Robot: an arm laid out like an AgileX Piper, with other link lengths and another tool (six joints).
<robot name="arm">
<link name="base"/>
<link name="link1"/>
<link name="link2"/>
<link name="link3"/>
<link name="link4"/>
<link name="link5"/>
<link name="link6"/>
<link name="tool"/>
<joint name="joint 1" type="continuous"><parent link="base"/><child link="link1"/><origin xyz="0 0 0.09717" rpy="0 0 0"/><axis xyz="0 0 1"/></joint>
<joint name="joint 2" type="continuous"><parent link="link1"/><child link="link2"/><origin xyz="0 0 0" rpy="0 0 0"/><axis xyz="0 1 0"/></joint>
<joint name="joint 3" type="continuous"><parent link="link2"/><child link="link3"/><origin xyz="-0.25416 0 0.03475" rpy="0 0 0"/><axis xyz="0 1 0"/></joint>
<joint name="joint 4" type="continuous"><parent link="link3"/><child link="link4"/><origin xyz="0.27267 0 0.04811" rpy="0 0 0"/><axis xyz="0.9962 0 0.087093"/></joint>
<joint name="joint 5" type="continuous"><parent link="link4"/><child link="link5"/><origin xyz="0 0 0" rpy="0 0 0"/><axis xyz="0 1 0"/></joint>
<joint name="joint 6" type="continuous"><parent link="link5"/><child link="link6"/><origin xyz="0.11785 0 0.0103" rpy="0 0 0"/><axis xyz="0.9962 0 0.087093"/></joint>
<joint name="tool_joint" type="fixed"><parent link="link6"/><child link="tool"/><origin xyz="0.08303 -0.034 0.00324" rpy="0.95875 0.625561 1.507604"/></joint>
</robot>
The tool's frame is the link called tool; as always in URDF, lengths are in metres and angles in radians. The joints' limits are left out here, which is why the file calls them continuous.
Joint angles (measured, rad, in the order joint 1, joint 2, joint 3, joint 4, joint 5, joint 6), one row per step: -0.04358 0.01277 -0.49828 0.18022 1.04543 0.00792; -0.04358 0.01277 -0.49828 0.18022 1.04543 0.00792; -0.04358 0.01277 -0.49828 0.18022 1.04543 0.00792; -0.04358 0.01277 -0.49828 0.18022 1.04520 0.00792; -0.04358 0.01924 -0.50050 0.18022 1.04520 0.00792; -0.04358 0.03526 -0.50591 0.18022 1.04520 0.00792; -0.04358 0.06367 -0.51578 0.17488 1.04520 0.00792; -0.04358 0.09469 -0.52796 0.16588 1.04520 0.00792; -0.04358 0.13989 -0.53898 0.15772 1.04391 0.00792; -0.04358 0.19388 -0.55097 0.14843 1.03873 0.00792; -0.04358 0.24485 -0.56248 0.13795 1.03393 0.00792; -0.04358 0.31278 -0.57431 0.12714 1.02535 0.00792
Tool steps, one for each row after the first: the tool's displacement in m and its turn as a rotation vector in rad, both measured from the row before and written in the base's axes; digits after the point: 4 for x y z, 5 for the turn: 0.0000 0.0000 0.0000 0.00000 0.00000 0.00000; 0.0000 0.0000 0.0000 0.00000 0.00000 0.00000; 0.0000 0.0000 0.0000 0.00001 -0.00023 -0.00003; 0.0006 0.0000 -0.0001 0.00019 0.00425 0.00000; 0.0014 -0.0001 -0.0002 0.00046 0.01060 0.00000; 0.0024 -0.0011 -0.0002 -0.00374 0.01872 -0.00278; 0.0026 -0.0017 0.0003 -0.00694 0.01916 -0.00455; 0.0045 -0.0017 -0.0023 -0.00561 0.03318 -0.00412; 0.0058 -0.0020 -0.0028 -0.00633 0.03719 -0.00487; 0.0055 -0.0022 -0.0029 -0.00775 0.03508 -0.00494; 0.0077 -0.0024 -0.0054 -0.00755 0.04797 -0.00503
